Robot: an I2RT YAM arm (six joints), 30 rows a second.
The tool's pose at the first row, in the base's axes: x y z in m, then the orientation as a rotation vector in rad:
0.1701 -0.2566 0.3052 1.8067 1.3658 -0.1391
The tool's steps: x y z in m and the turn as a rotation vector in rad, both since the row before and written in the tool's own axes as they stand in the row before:
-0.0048 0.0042 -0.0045 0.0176 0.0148 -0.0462
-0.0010 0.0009 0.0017 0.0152 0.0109 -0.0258
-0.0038 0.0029 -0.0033 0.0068 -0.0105 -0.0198
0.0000 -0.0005 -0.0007 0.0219 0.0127 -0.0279
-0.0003 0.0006 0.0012 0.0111 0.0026 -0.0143
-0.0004 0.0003 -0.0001 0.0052 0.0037 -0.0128
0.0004 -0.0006 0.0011 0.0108 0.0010 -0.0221
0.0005 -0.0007 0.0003 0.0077 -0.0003 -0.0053
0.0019 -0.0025 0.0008 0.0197 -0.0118 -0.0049
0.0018 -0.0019 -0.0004 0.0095 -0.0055 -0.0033
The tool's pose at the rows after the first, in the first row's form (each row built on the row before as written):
0.1700 -0.2573 0.3130 1.7946 1.4214 -0.1630
0.1711 -0.2592 0.3129 1.7926 1.4551 -0.1781
0.1712 -0.2600 0.3187 1.7807 1.4669 -0.2025
0.1705 -0.2595 0.3189 1.7828 1.5045 -0.2227
0.1714 -0.2605 0.3185 1.7822 1.5210 -0.2364
0.1715 -0.2607 0.3189 1.7783 1.5361 -0.2437
0.1714 -0.2611 0.3177 1.7708 1.5586 -0.2624
0.1710 -0.2609 0.3169 1.7727 1.5642 -0.2716
0.1694 -0.2600 0.3142 1.7795 1.5627 -0.3003
0.1679 -0.2584 0.3127 1.7821 1.5629 -0.3144

